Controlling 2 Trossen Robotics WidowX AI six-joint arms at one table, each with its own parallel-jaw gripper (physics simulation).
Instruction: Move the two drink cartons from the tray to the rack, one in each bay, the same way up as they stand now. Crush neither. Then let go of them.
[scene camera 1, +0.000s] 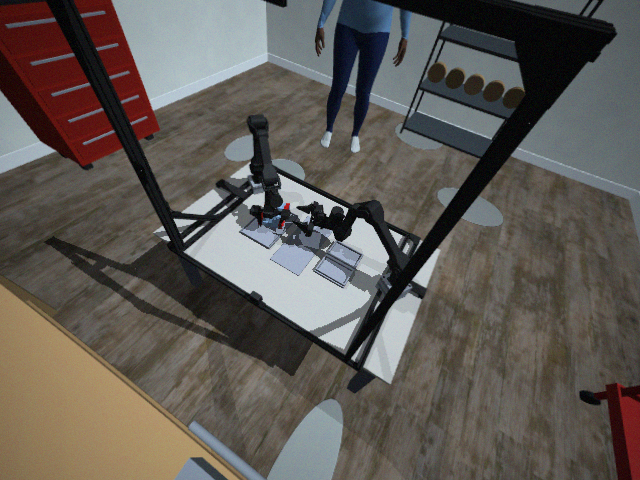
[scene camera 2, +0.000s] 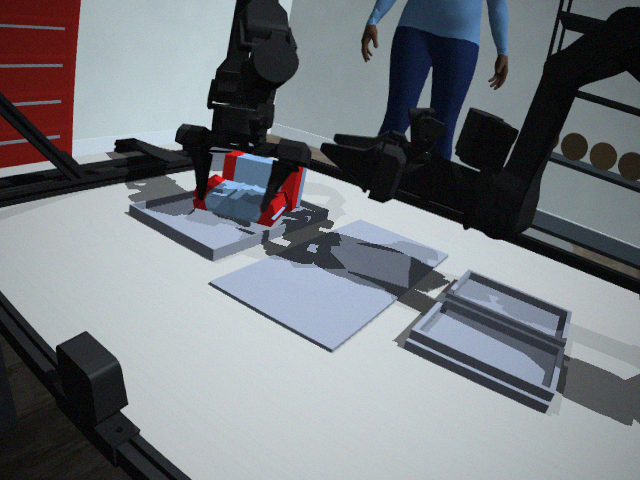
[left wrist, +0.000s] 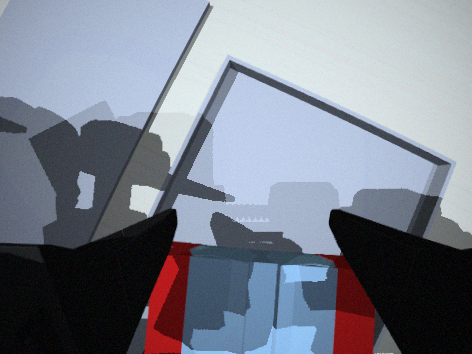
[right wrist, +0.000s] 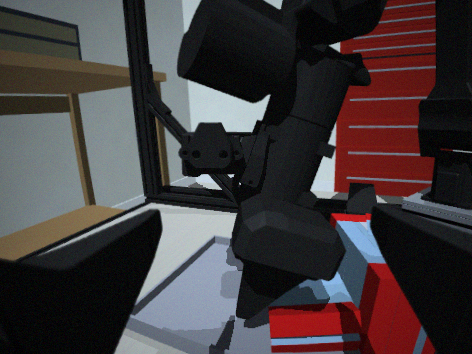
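Pixels of known places: left gripper, between the fingertips: (scene camera 1: 270, 227) (scene camera 2: 231, 206) (left wrist: 253, 216) (right wrist: 240, 283); right gripper, between the fingertips: (scene camera 1: 294, 213) (scene camera 2: 328, 141) (right wrist: 265, 218); left arm's base, origin of its link: (scene camera 1: 258, 179) (right wrist: 452, 199).
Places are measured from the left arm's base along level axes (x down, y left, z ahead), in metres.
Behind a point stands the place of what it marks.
Note:
The front carton (scene camera 2: 235, 198) @[x 0.021, y -0.050, z 0.307 m] (left wrist: 225, 305) @[x 0.020, y -0.023, z 0.300 m] (right wrist: 315, 322) @[x 0.019, y 0.016, z 0.319 m], blue with red ends, lies low in the tray (scene camera 2: 212, 252) @[x 0.044, y -0.109, z 0.434 m] (scene camera 1: 258, 237) @[x 0.050, y -0.130, z 0.351 m] (left wrist: 300, 140) @[x 0.050, y -0.120, z 0.357 m] (right wrist: 175, 300) @[x 0.050, y -0.110, z 0.382 m] and looks tipped onto its side. The back carton (scene camera 2: 253, 166) @[x -0.012, y -0.011, z 0.250 m] (right wrist: 390, 300) @[x -0.004, y 0.052, z 0.285 m] stands taller close behind it, possibly leaning slightly. My left gripper (scene camera 2: 235, 205) @[x 0.023, y -0.063, z 0.333 m] (left wrist: 253, 216) @[x 0.023, y -0.063, z 0.333 m] is open, its fingers down at either end of the front carton. My right gripper (scene camera 2: 328, 142) @[x -0.089, y 0.040, z 0.385 m] is open and empty, raised to the right of the tray. The two-bay rack (scene camera 2: 475, 370) @[x 0.046, y 0.081, z 0.694 m] (scene camera 1: 336, 269) @[x 0.046, y 0.137, z 0.666 m] holds no carton. Contact between the left fingers and carton cannot be told.
A flat plate (scene camera 2: 305, 304) (scene camera 1: 292, 258) (left wrist: 125, 50) lies between tray and rack. The right arm reaches over the back of the plate, its fingers near the left gripper. A black frame surrounds the table, with a small block (scene camera 2: 93, 377) @[x 0.004, y -0.247, z 0.686 m] on its front rail. A person stands behind.

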